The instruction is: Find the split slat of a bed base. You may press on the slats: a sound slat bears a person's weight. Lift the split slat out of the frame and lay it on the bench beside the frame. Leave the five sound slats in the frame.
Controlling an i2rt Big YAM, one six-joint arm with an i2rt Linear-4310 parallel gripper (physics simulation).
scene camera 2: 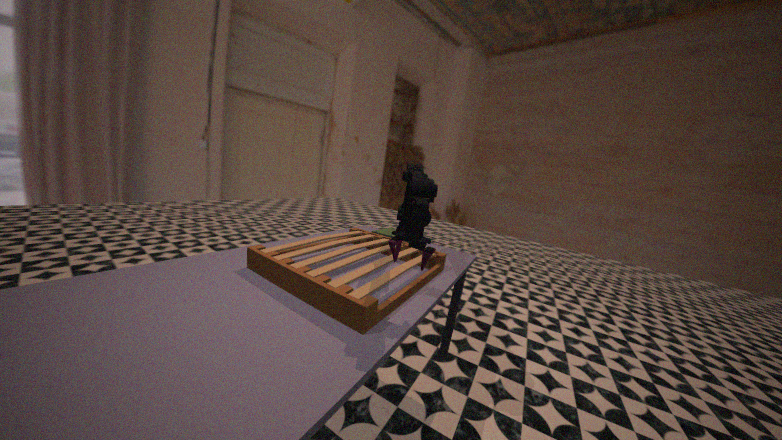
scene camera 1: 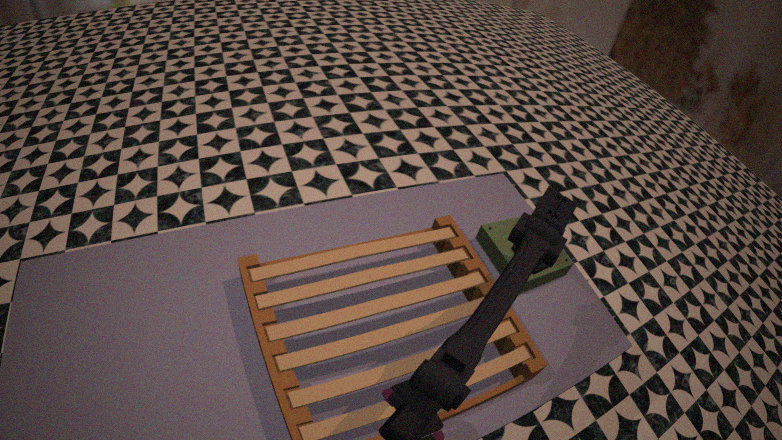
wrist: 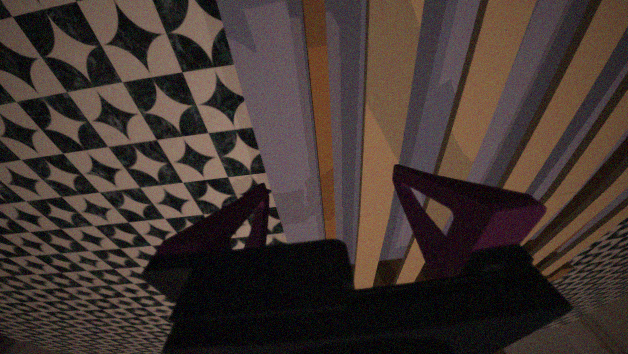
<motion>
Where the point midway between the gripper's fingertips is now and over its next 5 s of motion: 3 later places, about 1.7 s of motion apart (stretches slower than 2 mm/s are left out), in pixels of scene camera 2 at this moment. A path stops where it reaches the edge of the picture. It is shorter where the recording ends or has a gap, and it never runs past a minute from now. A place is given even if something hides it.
The gripper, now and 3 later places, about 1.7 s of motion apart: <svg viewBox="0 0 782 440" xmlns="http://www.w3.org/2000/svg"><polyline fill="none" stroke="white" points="408,265 375,196 350,226 345,249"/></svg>
</motion>
